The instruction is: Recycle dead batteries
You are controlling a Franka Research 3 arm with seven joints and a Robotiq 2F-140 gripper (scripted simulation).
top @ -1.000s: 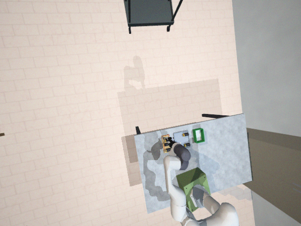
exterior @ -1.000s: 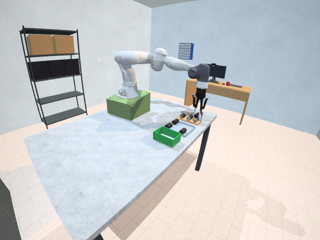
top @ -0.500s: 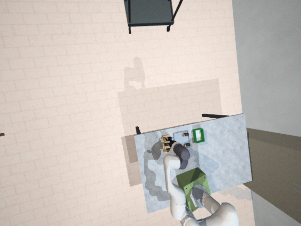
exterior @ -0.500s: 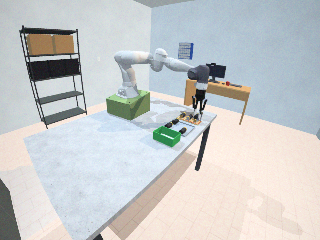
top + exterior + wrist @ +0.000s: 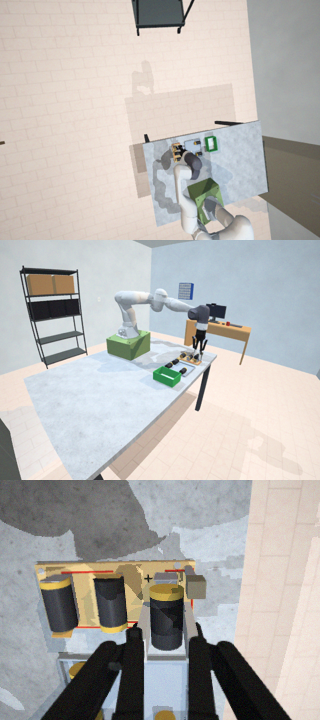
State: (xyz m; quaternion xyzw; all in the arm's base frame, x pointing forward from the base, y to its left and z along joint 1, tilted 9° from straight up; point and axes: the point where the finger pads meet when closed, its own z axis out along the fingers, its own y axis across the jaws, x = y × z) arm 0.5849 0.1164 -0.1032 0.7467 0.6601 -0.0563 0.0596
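My gripper is now 4 cm to the right of the post, 4 cm above it and 3 cm short of it. The rest, counted from my hand: grey tray 17 cm to the right, 9 cm behind, 8 cm below; green recycling box 38 cm to the right, 9 cm behind, 7 cm below.
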